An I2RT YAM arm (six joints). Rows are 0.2 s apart.
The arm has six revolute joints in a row. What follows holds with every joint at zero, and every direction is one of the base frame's. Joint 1 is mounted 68 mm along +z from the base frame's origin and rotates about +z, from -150 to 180 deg. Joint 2 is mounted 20 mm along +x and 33.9 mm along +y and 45.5 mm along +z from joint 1 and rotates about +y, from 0 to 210 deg. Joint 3 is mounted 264 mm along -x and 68.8 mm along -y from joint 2 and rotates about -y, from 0 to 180 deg. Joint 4 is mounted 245 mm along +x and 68.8 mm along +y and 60 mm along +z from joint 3 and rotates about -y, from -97 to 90 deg. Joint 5 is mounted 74 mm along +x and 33.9 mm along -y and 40.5 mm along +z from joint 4 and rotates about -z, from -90 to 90 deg. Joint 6 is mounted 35.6 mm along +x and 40.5 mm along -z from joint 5 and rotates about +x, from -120 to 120 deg. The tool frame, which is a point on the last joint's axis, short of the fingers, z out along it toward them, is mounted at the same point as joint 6; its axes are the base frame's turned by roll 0, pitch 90 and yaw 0 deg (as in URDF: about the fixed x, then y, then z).
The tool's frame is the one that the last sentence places.
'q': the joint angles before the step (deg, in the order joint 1, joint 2, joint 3, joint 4, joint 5, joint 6). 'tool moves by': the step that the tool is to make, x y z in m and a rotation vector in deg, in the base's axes. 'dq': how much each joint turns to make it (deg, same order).
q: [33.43, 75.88, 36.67, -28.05, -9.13, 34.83]
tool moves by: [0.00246, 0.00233, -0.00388, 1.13, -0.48, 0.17]
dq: [0.04, 0.98, -0.49, 2.52, -0.67, 0.15]
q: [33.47, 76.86, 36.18, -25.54, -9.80, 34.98]
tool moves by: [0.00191, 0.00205, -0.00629, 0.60, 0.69, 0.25]
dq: [0.03, 1.62, -0.39, 1.79, -0.90, 0.15]
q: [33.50, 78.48, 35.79, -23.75, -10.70, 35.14]
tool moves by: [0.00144, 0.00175, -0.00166, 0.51, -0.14, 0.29]
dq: [0.10, 0.66, -0.02, 1.07, -0.39, -0.03]
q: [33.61, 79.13, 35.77, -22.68, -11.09, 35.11]
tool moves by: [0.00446, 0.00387, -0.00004, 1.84, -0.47, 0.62]
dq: [-0.03, 1.05, 0.48, 1.97, -1.43, -0.06]
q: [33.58, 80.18, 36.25, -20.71, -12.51, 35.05]
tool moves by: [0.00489, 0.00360, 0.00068, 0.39, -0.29, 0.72]
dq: [0.00, 1.29, 1.14, 0.48, -0.46, -0.59]
